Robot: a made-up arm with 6 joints. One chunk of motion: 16 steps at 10 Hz.
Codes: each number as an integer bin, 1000 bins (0 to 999) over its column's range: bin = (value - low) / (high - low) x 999, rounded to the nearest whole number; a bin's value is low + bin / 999 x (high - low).
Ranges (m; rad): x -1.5..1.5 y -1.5..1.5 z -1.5..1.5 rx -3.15..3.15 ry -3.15..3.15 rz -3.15..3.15
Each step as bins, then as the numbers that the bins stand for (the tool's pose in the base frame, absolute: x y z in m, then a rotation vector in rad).
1 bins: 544 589 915 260 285 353
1 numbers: 0.1336 0.2688 1.2477 -1.5104 -1.3527 -0.9239
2 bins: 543 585 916 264 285 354
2 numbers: 0.1306 0.2568 1.2508 -1.4851 -1.3527 -0.9176
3 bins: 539 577 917 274 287 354
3 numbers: 0.1186 0.2327 1.2538 -1.4221 -1.3401 -0.9176
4 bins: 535 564 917 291 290 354
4 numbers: 0.1066 0.1937 1.2538 -1.3149 -1.3212 -0.9176
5 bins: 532 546 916 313 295 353
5 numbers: 0.0976 0.1396 1.2508 -1.1761 -1.2896 -0.9239
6 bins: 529 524 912 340 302 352
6 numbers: 0.0886 0.0736 1.2387 -1.0059 -1.2455 -0.9302
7 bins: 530 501 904 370 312 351
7 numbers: 0.0916 0.0045 1.2147 -0.8167 -1.1824 -0.9365
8 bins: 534 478 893 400 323 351
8 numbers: 0.1036 -0.0646 1.1817 -0.6275 -1.1131 -0.9365
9 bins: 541 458 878 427 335 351
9 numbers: 0.1246 -0.1246 1.1366 -0.4572 -1.0374 -0.9365
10 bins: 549 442 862 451 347 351
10 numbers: 0.1486 -0.1727 1.0886 -0.3059 -0.9617 -0.9365
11 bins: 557 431 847 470 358 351
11 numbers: 0.1727 -0.2057 1.0435 -0.1860 -0.8923 -0.9365
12 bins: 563 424 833 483 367 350
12 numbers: 0.1907 -0.2267 1.0015 -0.1041 -0.8356 -0.9428
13 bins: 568 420 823 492 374 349
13 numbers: 0.2057 -0.2387 0.9715 -0.0473 -0.7914 -0.9491
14 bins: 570 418 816 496 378 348
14 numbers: 0.2117 -0.2447 0.9505 -0.0221 -0.7662 -0.9554
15 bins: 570 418 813 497 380 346
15 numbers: 0.2117 -0.2447 0.9414 -0.0158 -0.7536 -0.9680
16 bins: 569 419 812 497 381 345
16 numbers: 0.2087 -0.2417 0.9384 -0.0158 -0.7473 -0.9743
